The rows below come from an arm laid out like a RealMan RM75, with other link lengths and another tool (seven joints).
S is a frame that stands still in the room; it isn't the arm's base.
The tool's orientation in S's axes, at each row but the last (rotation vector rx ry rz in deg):
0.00 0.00 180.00
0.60 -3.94 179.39
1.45 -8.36 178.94
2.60 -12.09 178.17
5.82 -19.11 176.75
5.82 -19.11 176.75
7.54 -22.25 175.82
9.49 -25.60 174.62
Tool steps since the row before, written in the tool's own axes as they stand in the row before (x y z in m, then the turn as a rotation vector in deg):
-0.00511 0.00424 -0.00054 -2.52 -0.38 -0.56
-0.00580 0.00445 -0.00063 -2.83 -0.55 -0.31
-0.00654 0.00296 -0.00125 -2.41 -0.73 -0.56
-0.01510 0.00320 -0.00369 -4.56 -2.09 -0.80
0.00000 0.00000 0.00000 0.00 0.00 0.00
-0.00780 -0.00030 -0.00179 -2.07 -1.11 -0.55
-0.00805 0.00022 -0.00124 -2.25 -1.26 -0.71
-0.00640 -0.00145 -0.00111 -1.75 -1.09 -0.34
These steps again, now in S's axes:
0.00511 -0.00424 -0.00054 2.52 0.38 -0.56
0.00575 -0.00447 -0.00086 2.83 0.54 -0.31
0.00647 -0.00292 -0.00163 2.41 0.74 -0.53
0.01490 -0.00301 -0.00455 4.59 2.08 -0.65
0.00000 0.00000 0.00000 0.00 0.00 0.00
0.00768 0.00044 -0.00222 2.08 1.14 -0.44
0.00790 -0.00018 -0.00197 2.25 1.32 -0.58
0.00635 0.00145 -0.00138 1.78 1.07 -0.22

